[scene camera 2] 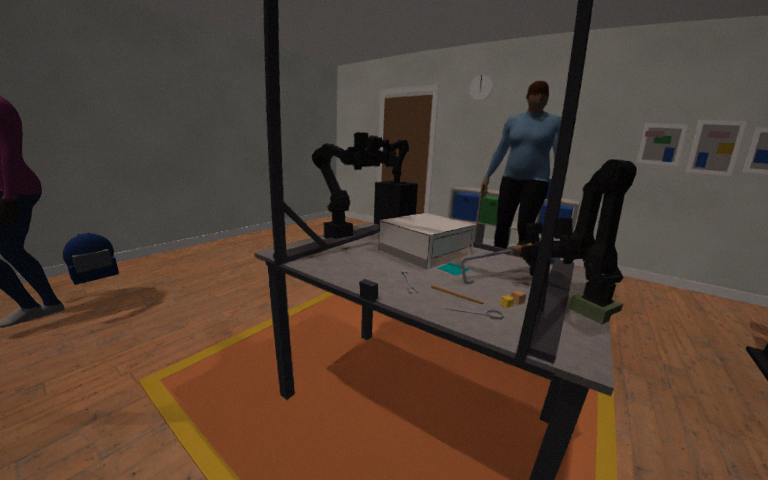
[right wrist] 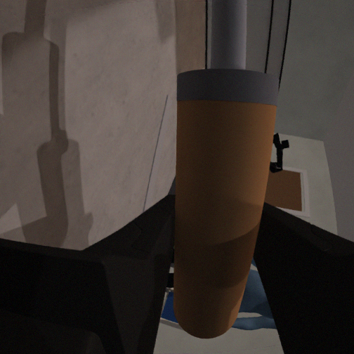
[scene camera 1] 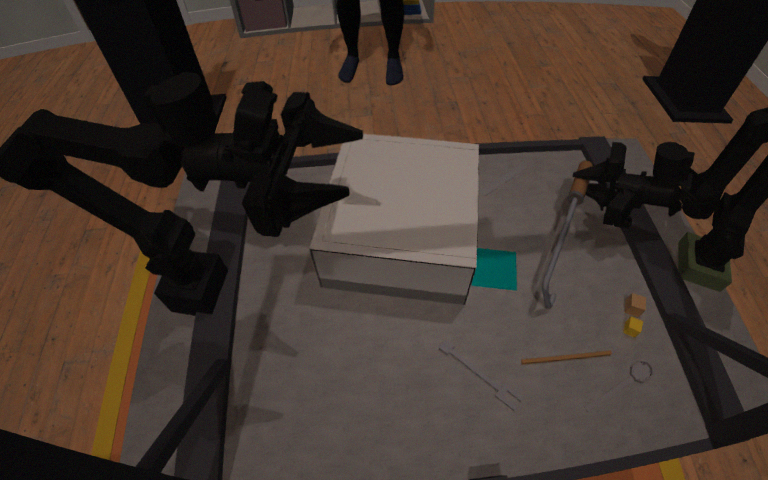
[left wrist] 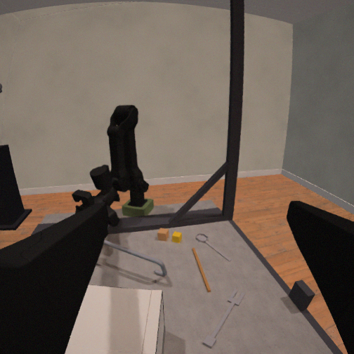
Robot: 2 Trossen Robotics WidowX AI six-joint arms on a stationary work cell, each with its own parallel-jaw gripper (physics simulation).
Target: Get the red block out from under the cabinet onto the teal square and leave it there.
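Places are measured from the left arm's base along level axes (x ahead, y left, z up), in millimetres.
Pixels of known places: left gripper, between the fingertips: (scene camera 2: 392,159) (scene camera 1: 356,161); right gripper, between the fingertips: (scene camera 2: 518,248) (scene camera 1: 573,180); left arm's base, origin of its link: (scene camera 2: 338,223) (scene camera 1: 186,273); right arm's base, origin of its link: (scene camera 2: 597,299) (scene camera 1: 709,256).
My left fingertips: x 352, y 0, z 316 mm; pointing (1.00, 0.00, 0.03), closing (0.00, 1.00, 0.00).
Note:
For each thing: its middle in the pictures, then the offset to it from my left fingertips. "*": a spot on its surface instead.
- white cabinet, middle of its body: (scene camera 1: 402,213) (scene camera 2: 426,237) dx +36, dy +195, dz -326 mm
- teal square, a spot on its surface: (scene camera 1: 498,268) (scene camera 2: 455,269) * dx +240, dy +129, dz -393 mm
- grey hooked rod, middle of its body: (scene camera 1: 570,230) (scene camera 2: 500,262) dx +381, dy +201, dz -338 mm
- tan cube, middle of its body: (scene camera 1: 635,305) (scene camera 2: 518,297) dx +515, dy +62, dz -379 mm
- yellow cube, middle of its body: (scene camera 1: 633,326) (scene camera 2: 507,301) dx +502, dy +15, dz -381 mm
- orange stick, middle of its body: (scene camera 1: 567,357) (scene camera 2: 455,294) dx +365, dy -52, dz -390 mm
- thin forked tool, middle of its body: (scene camera 1: 479,373) (scene camera 2: 408,280) dx +204, dy -95, dz -391 mm
- ring-ended tool, a spot on its surface: (scene camera 1: 640,362) (scene camera 2: 498,313) * dx +510, dy -53, dz -391 mm
- black block, middle of its body: (scene camera 2: 368,290) dx +218, dy -282, dz -363 mm
The white cabinet (scene camera 1: 407,192) (scene camera 2: 404,240) (left wrist: 120,320) stands at the middle back of the table. The red block does not show in any view. The teal square (scene camera 1: 498,268) (scene camera 2: 451,269) lies against the cabinet's right side in scene camera 1, with nothing visible on it. My right gripper (scene camera 1: 582,182) (right wrist: 210,205) is shut on the orange-brown handle of a grey hooked rod (scene camera 1: 560,243) (scene camera 2: 484,257) (left wrist: 135,253). The rod slants down, its hook near the table, right of the teal square and apart from it. My left gripper (scene camera 1: 355,164) (left wrist: 200,211) is open and empty, high by the cabinet's left side.
A tan cube (scene camera 1: 636,304) and a yellow cube (scene camera 1: 633,326) lie at the right. An orange stick (scene camera 1: 566,357), a thin forked tool (scene camera 1: 475,370) and a ring-ended tool (scene camera 1: 640,362) (scene camera 2: 493,314) lie nearer the front. A black block (scene camera 2: 368,289) sits at the front edge.

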